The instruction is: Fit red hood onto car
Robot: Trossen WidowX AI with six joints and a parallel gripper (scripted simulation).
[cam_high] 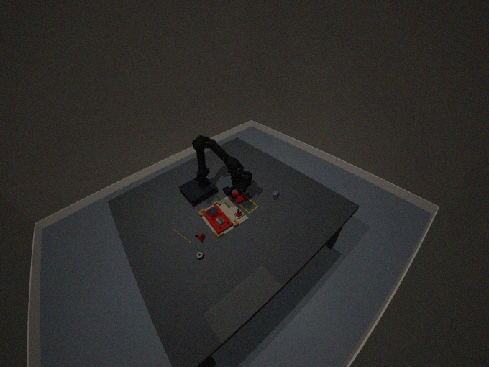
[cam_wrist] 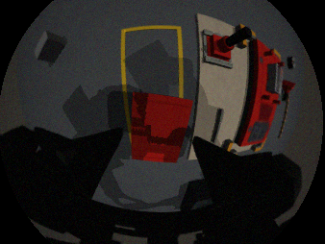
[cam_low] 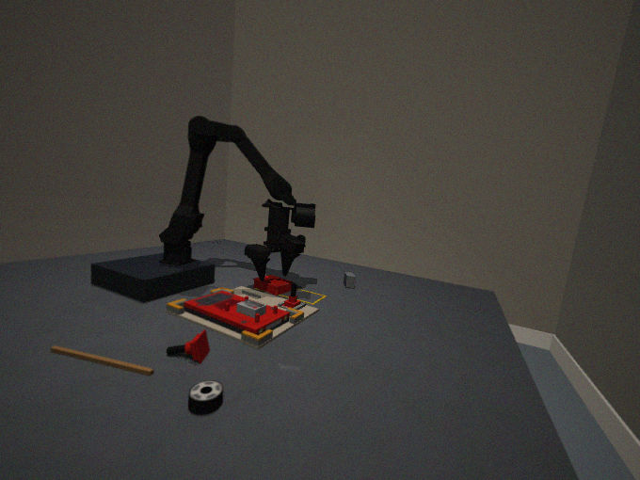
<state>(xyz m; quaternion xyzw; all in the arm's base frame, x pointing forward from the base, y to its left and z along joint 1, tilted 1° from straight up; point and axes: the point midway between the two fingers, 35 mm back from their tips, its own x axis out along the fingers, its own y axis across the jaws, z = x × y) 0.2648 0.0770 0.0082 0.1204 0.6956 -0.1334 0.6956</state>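
The red hood lies 20 mm below my gripper tip. Round my gripper tip: wheel 460 mm to the right, 110 mm ahead, 20 mm below; grey engine block 230 mm to the right, 50 mm ahead, 10 mm below; wooden stick 440 mm to the right, 80 mm behind, 30 mm below.
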